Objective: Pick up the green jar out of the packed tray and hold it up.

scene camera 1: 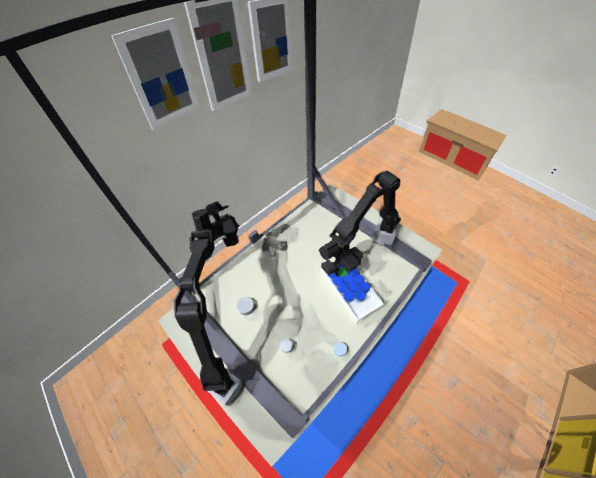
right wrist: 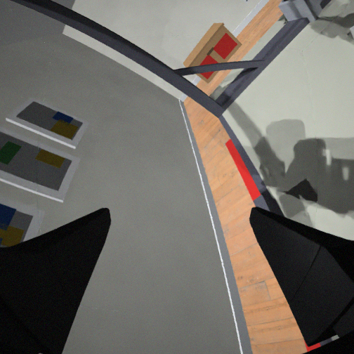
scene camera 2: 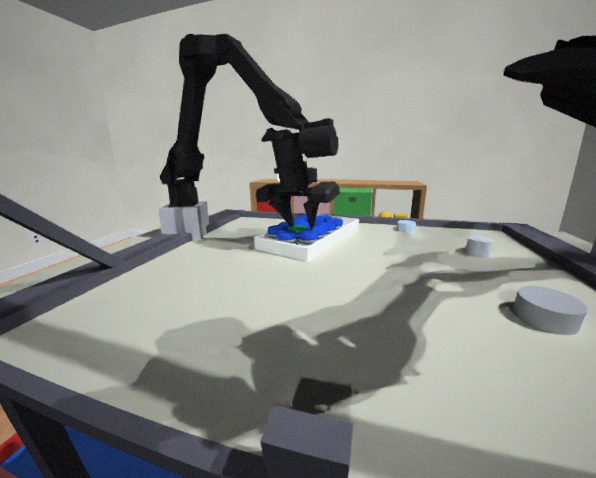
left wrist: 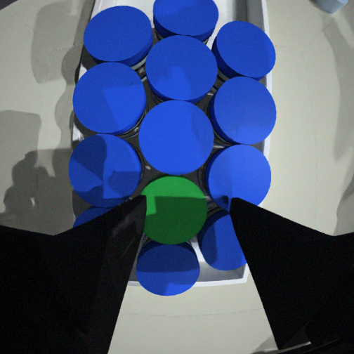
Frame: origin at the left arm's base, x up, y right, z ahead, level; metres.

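Seen in the pictures: left gripper, fingertip midpoint: (scene camera 1: 341, 273) (scene camera 2: 302, 227); right gripper, fingertip midpoint: (scene camera 1: 233, 215); left arm's base, link origin: (scene camera 1: 387, 227) (scene camera 2: 183, 204); right arm's base, link origin: (scene camera 1: 222, 384).
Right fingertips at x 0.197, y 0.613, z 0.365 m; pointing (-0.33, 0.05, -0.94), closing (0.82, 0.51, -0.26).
Pixels of each thing's middle, then the offset from my right fingertips to it.
- green-lidded jar, body centre: (scene camera 2: 297, 236) (scene camera 1: 342, 273) dx -0.259, dy -0.483, dz -0.062 m
- large grey disc, body centre: (scene camera 2: 547, 308) (scene camera 1: 245, 306) dx -0.269, dy -0.147, dz +0.251 m
- small grey cylinder, body centre: (scene camera 2: 479, 246) (scene camera 1: 286, 346) dx -0.267, dy -0.386, dz +0.336 m
- light blue cylinder, body centre: (scene camera 2: 406, 226) (scene camera 1: 339, 349) dx -0.272, dy -0.587, dz +0.264 m
The green-lidded jar (scene camera 1: 343, 272) (scene camera 2: 298, 228) (left wrist: 175, 220) stands in the white tray (scene camera 1: 370, 307) (scene camera 2: 280, 247) (left wrist: 242, 10), packed among several blue-lidded jars (scene camera 1: 356, 288) (scene camera 2: 320, 222) (left wrist: 176, 137). My left gripper (scene camera 2: 302, 226) (left wrist: 188, 203) points down over the tray, partly open and holding nothing. In the left wrist view its left-hand fingertip is at the green lid's edge; the other is a little off the lid's right side, over blue lids. How deep the tips reach is hard to tell. My right gripper (right wrist: 181, 215) is wide open and empty, far from the tray.
A large grey disc (scene camera 1: 245, 305) (scene camera 2: 550, 310), a small grey cylinder (scene camera 1: 286, 345) (scene camera 2: 479, 246) and a light blue cylinder (scene camera 1: 340, 349) (scene camera 2: 406, 226) stand on the table. A dark raised frame (scene camera 1: 360, 350) edges the table top.
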